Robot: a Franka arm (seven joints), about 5 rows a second.
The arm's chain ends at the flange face. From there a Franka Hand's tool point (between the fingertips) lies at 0.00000 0.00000 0.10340 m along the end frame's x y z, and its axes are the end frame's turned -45 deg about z.
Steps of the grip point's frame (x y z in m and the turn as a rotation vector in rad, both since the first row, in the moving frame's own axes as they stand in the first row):
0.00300, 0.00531, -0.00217, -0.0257, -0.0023, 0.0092
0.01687, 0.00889, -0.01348, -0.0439, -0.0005, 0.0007
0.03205, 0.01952, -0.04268, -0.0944, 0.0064, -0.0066
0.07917, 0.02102, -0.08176, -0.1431, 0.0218, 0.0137
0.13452, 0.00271, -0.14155, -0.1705, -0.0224, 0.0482
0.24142, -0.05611, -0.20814, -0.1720, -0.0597, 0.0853
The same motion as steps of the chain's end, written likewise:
0.00417, -0.00042, -0.00214, -0.0198, 0.0165, 0.0092
0.01504, -0.00889, -0.01338, -0.0314, 0.0307, 0.0007
0.02909, -0.01526, -0.04222, -0.0622, 0.0713, -0.0066
0.05889, -0.05004, -0.08068, -0.0858, 0.1166, 0.0137
0.08660, -0.10749, -0.14003, -0.1364, 0.1047, 0.0482
0.12360, -0.22756, -0.20643, -0.1638, 0.0794, 0.0853

